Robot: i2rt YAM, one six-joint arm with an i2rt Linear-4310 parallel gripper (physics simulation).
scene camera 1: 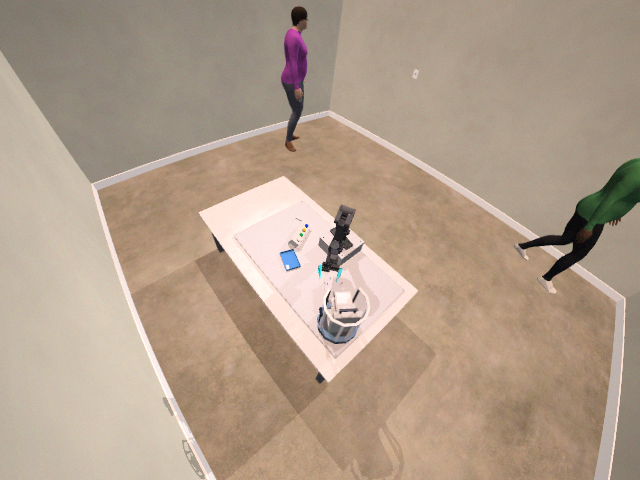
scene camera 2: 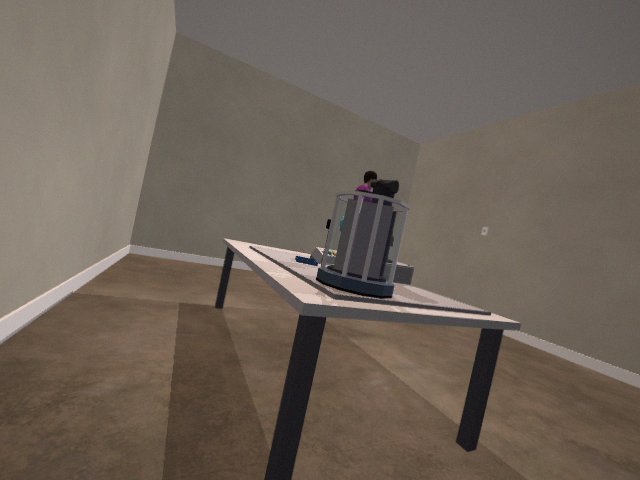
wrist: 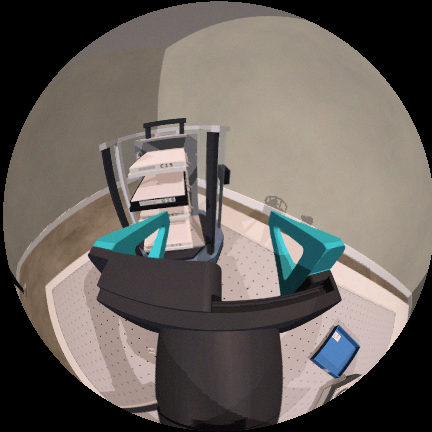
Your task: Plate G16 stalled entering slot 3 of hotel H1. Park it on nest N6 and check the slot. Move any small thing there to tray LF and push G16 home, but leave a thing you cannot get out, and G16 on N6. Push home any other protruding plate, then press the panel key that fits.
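My gripper is open, its teal fingers wide apart with no plate between them. It stands in front of the round cage that holds the plate hotel. In the wrist view, plate C15 is on top; below it is a dark-edged plate, its label too blurred to read surely. Paler plates lie lower, partly behind the left finger. Whether a small thing is in a slot cannot be told. The blue tray has a small white label. Nest N6 cannot be made out.
Dark cage posts flank the hotel's open front, above a blue base. The key panel shows green, yellow and blue keys beyond the tray. A grey box stands by the arm. People in purple and green stand off the table.
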